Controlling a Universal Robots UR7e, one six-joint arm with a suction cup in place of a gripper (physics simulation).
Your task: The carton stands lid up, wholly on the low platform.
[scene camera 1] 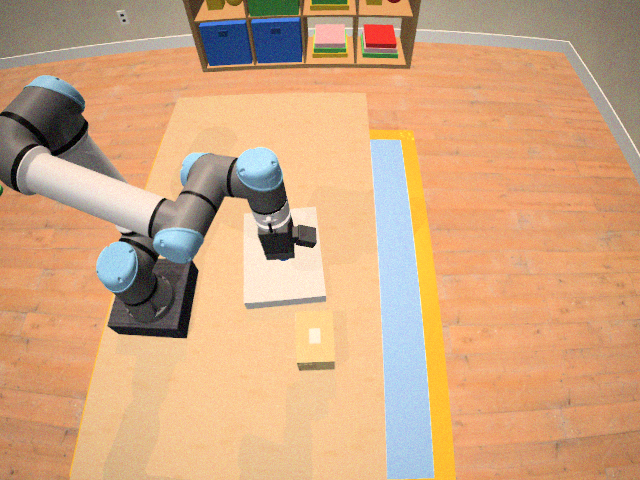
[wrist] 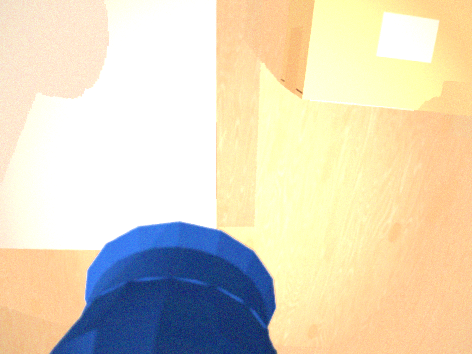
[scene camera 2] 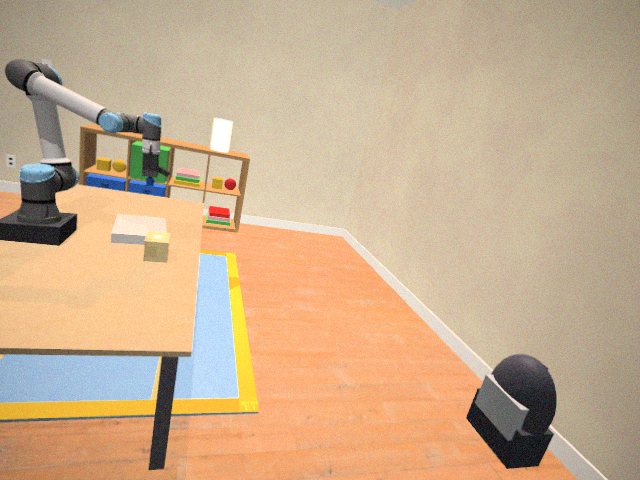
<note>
The suction cup holds nothing. The cup is 30 cm from the middle of a tan carton, above it. The table carries a low platform.
</note>
